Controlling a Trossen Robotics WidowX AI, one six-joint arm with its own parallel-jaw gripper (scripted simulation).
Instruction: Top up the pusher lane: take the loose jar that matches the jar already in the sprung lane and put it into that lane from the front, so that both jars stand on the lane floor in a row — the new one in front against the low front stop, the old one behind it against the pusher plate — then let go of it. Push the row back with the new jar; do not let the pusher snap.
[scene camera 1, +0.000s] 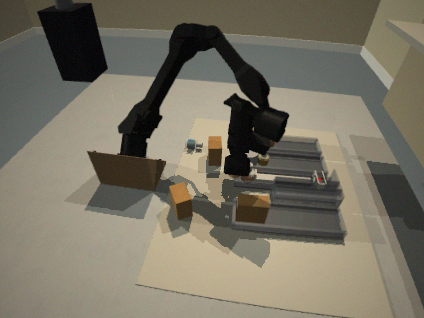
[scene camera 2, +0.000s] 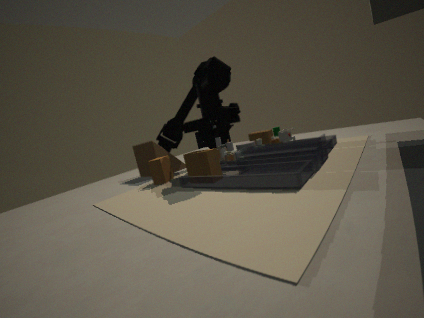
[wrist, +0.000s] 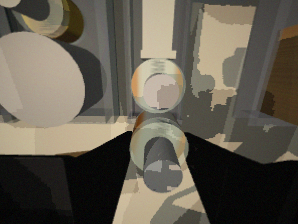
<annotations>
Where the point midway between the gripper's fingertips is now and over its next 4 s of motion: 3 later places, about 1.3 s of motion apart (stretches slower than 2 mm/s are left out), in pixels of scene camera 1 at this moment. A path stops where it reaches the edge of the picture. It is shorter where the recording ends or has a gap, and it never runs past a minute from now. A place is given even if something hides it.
My gripper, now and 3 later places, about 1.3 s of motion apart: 234, 169; 240, 169; 244, 169; 246, 170
</annotations>
